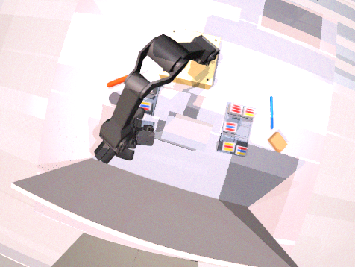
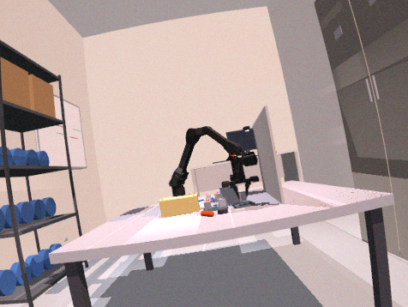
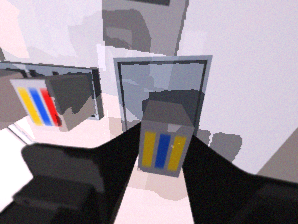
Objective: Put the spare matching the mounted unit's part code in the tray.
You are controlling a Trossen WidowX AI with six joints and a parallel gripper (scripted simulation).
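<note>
My gripper tip is 2 cm below the grey spare. From my gripper tip the other things lie so: dark round puck (9 cm behind, 14 cm to the right, 2 cm below); then white upright panel (16 cm ahead, 20 cm to the left, 19 cm above); then blue-grey tray (3 cm below).
</note>
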